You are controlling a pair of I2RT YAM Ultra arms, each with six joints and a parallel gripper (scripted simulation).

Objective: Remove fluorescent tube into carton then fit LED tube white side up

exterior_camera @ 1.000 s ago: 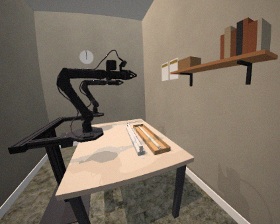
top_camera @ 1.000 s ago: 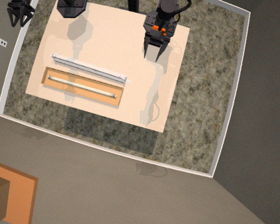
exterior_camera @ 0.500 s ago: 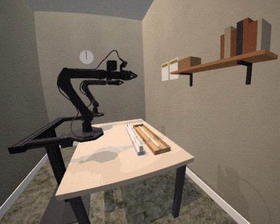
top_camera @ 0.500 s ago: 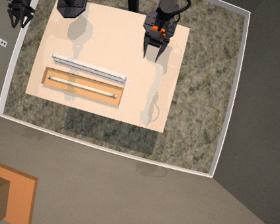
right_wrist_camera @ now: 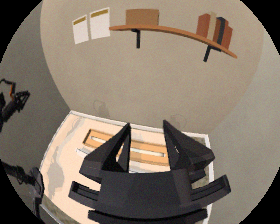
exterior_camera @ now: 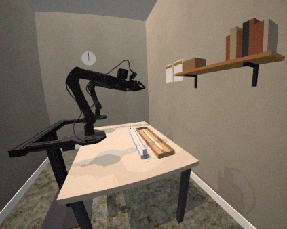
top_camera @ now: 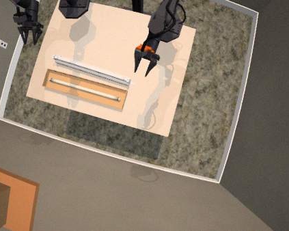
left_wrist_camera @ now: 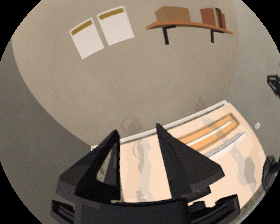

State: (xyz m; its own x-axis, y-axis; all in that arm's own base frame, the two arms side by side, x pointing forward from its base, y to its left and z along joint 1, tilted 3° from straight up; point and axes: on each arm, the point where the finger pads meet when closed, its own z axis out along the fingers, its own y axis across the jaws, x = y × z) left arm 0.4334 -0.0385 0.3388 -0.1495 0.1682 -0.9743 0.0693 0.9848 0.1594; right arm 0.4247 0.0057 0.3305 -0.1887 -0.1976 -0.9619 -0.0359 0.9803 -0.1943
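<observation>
The LED tube lies 460 mm below my right hand, 150 mm to the left of it and 40 mm behind it. Also, from my right hand: carton: 510 mm below, 130 mm to the left, 110 mm ahead; light fixture: 480 mm below, 150 mm to the left, 40 mm behind; old fluorescent tube: 510 mm below, 130 mm to the left, 120 mm ahead.
</observation>
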